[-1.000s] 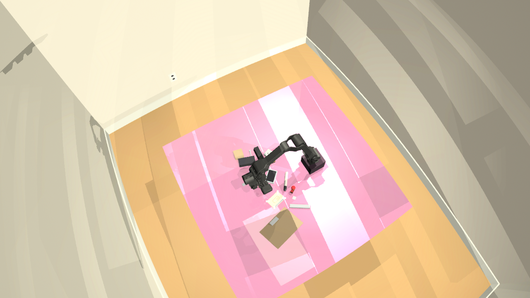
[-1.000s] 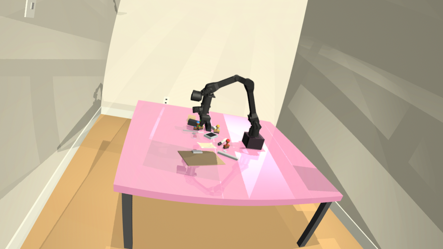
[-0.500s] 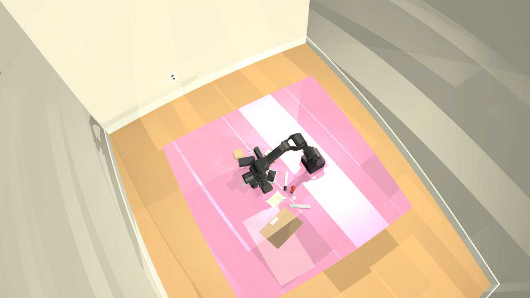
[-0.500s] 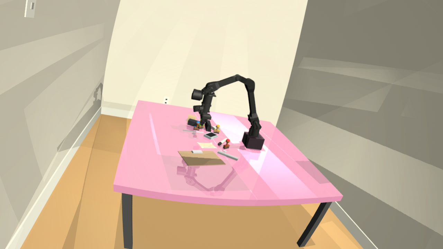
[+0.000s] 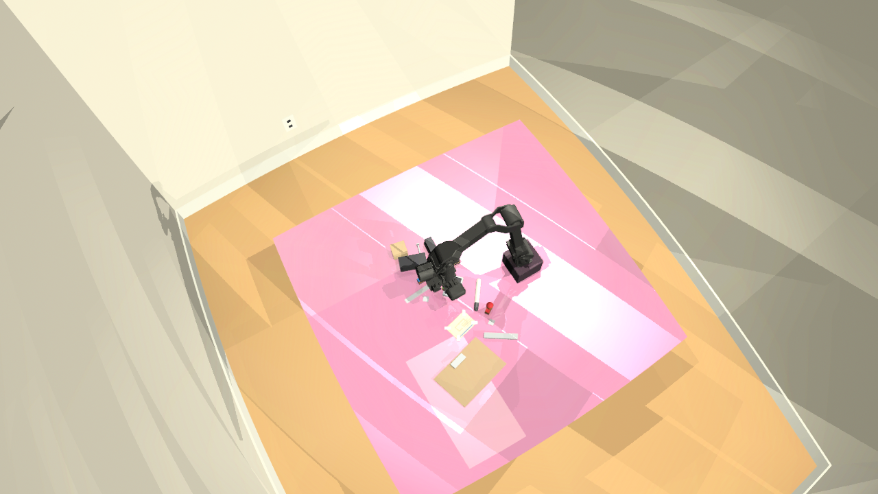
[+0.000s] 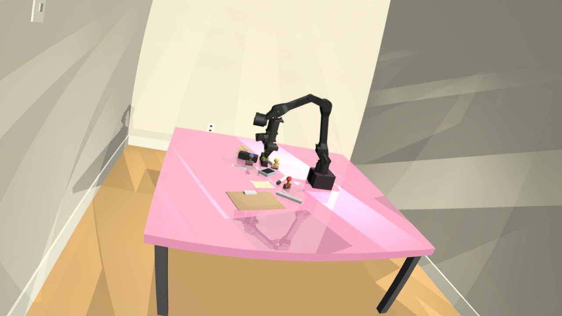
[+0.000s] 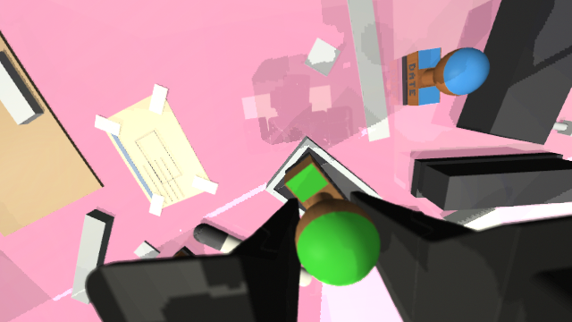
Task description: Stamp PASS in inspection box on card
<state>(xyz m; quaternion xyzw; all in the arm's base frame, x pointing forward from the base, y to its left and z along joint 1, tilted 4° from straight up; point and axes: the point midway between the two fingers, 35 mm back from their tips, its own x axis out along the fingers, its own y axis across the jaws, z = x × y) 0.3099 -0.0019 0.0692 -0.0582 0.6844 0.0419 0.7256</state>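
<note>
The black ink pad is 90 mm below my gripper tip, 30 mm behind it and 10 mm to the right of it. The rest, counted from my gripper tip: yellow stamp: 110 mm to the right, 80 mm behind, 70 mm below; then grey ruler: 90 mm below, 90 mm ahead, 50 mm to the right; then blue stamp: 90 mm to the right, 70 mm below, 70 mm ahead.
</note>
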